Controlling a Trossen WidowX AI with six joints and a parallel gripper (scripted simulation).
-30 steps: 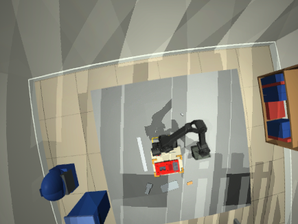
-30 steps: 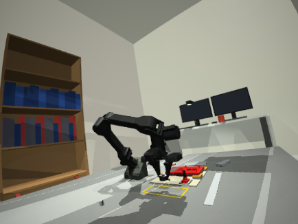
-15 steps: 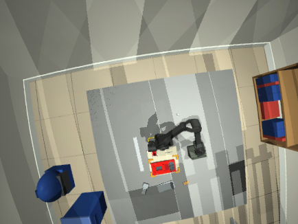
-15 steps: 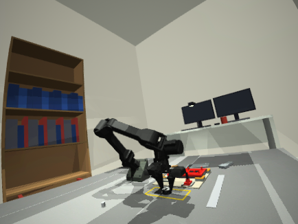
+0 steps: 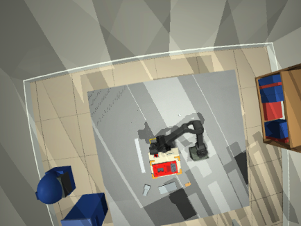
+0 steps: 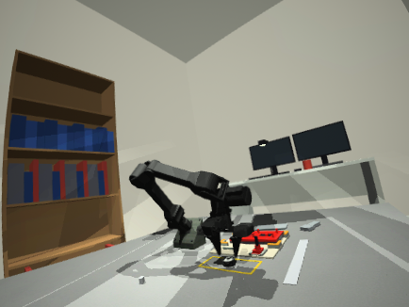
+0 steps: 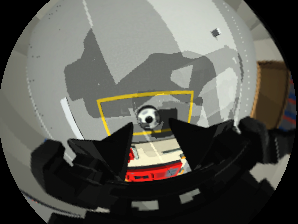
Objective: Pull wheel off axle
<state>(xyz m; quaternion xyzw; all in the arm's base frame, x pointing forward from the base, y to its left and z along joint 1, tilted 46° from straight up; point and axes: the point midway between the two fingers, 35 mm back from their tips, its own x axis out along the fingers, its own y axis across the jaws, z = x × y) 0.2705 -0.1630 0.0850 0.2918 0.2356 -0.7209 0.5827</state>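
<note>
Right now my gripper tip is 2 cm above the dark wheel.
</note>
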